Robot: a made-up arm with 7 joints.
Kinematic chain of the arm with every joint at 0, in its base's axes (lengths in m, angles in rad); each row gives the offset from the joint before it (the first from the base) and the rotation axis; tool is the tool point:
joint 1: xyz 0 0 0.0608 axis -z
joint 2: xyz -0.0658 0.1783 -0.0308 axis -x
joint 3: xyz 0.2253 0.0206 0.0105 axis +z
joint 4: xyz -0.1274 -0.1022 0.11 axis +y
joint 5: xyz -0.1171 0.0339 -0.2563 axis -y
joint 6: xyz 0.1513 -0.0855 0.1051 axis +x
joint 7: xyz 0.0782 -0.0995 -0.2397 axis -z
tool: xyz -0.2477 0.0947 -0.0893
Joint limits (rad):
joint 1: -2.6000..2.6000
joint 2: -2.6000..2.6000
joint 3: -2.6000..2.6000
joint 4: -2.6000..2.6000
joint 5: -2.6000..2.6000
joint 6: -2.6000..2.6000
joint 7: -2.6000..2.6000
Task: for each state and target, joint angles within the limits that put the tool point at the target. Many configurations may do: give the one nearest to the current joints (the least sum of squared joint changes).
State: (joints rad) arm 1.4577 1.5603 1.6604 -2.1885 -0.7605 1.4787 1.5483
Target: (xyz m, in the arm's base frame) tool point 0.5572 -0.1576 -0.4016
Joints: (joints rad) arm 1.8178 1.8323 1.3812 -1.9740 -1.0397 1.3209 1.7770
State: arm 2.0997 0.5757 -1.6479 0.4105 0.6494 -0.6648 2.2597
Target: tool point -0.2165 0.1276 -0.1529
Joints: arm 1.8070 0.7415 -1.1993 0.2126 -0.0568 -0.4576 2.3578
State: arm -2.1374 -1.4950 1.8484 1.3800 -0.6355 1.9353 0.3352
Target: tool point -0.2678 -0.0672 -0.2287
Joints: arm -2.2297 -1.6084 1.8813 1.4643 -0.9824 1.8478 0.5479
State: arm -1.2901 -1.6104 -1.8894 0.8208 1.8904 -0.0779 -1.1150
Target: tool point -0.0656 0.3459 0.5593
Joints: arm -0.9010 -1.5469 -2.6000 1.1064 1.5685 -0.0850 -0.8371
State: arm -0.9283 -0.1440 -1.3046 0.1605 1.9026 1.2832 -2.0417
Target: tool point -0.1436 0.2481 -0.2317
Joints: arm -1.0041 -0.1518 -1.3147 0.5300 1.0441 1.1029 -1.7504
